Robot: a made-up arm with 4 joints.
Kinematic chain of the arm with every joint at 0, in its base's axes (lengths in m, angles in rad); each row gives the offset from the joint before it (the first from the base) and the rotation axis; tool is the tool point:
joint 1: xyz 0 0 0.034 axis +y
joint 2: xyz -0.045 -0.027 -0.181 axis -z
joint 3: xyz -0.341 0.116 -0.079 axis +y
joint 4: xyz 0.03 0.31 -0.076 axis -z
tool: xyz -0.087 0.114 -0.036
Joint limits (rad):
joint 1: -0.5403..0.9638
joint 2: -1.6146..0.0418
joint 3: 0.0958..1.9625
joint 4: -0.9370..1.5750
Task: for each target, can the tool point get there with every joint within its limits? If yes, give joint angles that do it. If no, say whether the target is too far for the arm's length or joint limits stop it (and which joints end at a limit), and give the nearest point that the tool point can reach.
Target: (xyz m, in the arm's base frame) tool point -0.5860 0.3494 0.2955
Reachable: yes | joints 0.6936 -0.2786 1.6407 -0.2098
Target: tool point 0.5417 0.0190 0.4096
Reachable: no: joint limits stop it (at a limit: joint 1, joint 2, joint 3, joint 4) | nearest point -0.3366 0.4128 0.3216 | short by 0.967 m
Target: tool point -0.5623 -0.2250 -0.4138
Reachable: yes | joints -0.3659 -1.0455 1.0689 -0.7177
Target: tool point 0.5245 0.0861 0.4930
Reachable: no: joint limits stop it (at a limit: joint 1, joint 2, joint 3, joint 4) | nearest point -0.3366 0.4128 0.3216 | short by 0.937 m
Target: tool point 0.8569 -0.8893 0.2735
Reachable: no: too far | nearest point -0.3525 -0.4559 0.3371 | short by 1.286 m
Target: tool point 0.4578 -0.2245 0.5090
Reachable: no: joint limits stop it (at a limit: joint 1, joint 2, joint 3, joint 4) | nearest point -0.3493 -0.4464 0.3398 | short by 0.854 m
